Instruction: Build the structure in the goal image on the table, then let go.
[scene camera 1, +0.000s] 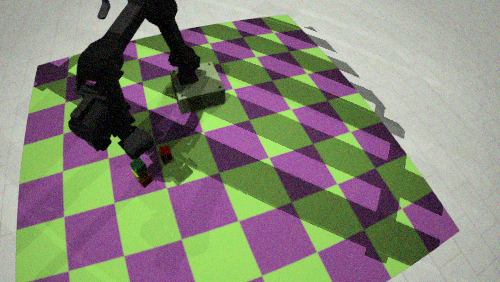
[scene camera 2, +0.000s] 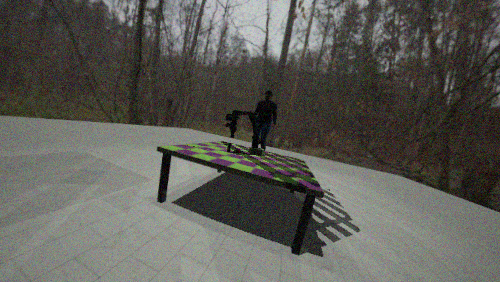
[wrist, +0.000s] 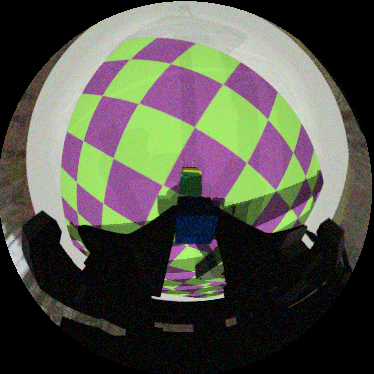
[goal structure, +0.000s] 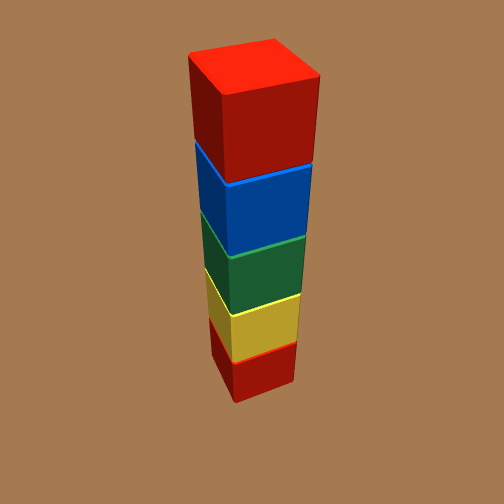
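Seen in the pictures: gripper, fingertip midpoint: (scene camera 2: 231, 136) (wrist: 194, 210); arm's base, origin of the base link: (scene camera 1: 187, 77) (scene camera 2: 255, 147).
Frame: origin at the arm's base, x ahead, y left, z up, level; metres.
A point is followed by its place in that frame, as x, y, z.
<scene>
A green cube (scene camera 1: 138, 166) @[0.318, -0.234, 0.026] (wrist: 191, 185) @[0.306, -0.237, 0.026] tops a small stack on the table, with a yellow part (wrist: 191, 170) @[0.313, -0.254, -0.007] showing beneath it. A dark red-orange block (scene camera 1: 144, 180) @[0.324, -0.235, -0.041] shows at the stack's lower end. A separate red cube (scene camera 1: 165, 152) @[0.254, -0.151, -0.039] lies on the table to the right of the stack in scene camera 1. My gripper (scene camera 1: 140, 156) (wrist: 194, 210) @[0.307, -0.235, 0.100] is shut on a blue cube (wrist: 196, 229) @[0.304, -0.230, 0.121], right at the top of the stack. In scene camera 1 the fingers hide the blue cube; whether it touches the green cube I cannot tell.
The arm's base (scene camera 1: 202, 95) @[0.101, 0.023, -0.006] stands on the checkered table (scene camera 1: 210, 255) @[0.584, -0.135, -0.073] (scene camera 2: 235, 162) @[0.682, -0.039, -0.072] behind the red cube. Striped shadows cross the table. A person (scene camera 2: 266, 116) stands behind the table, near the arm.
</scene>
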